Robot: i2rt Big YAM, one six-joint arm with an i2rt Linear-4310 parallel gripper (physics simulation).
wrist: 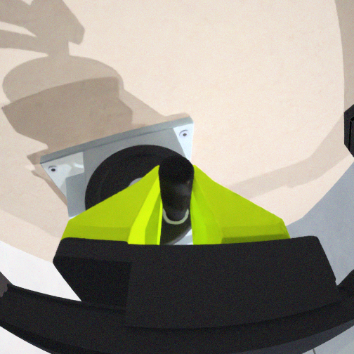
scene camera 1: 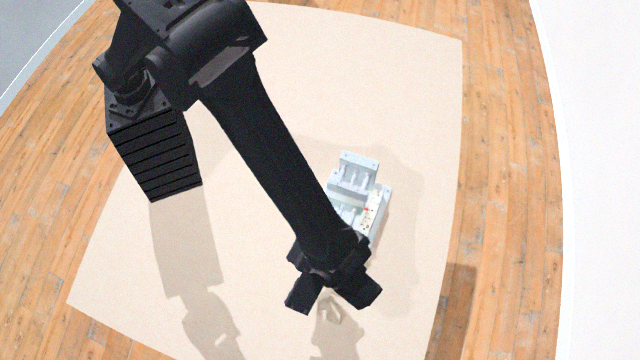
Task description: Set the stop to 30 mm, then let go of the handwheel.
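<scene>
The stop device is a pale grey-blue metal frame with rods and a white scale strip. A red pointer stands partway along the scale; its numbers are too small to read. In the wrist view the black handwheel sits in front of the grey end plate, partly behind the fingers. My gripper is shut on the handwheel's upright black handle, with a yellow-green finger on each side. The scale is hidden in the wrist view. In the scene view the arm hides the fingers and the handwheel.
The device stands on a beige mat laid over a wooden floor. The black arm reaches across the mat from its ribbed black base and covers the near part of the device.
</scene>
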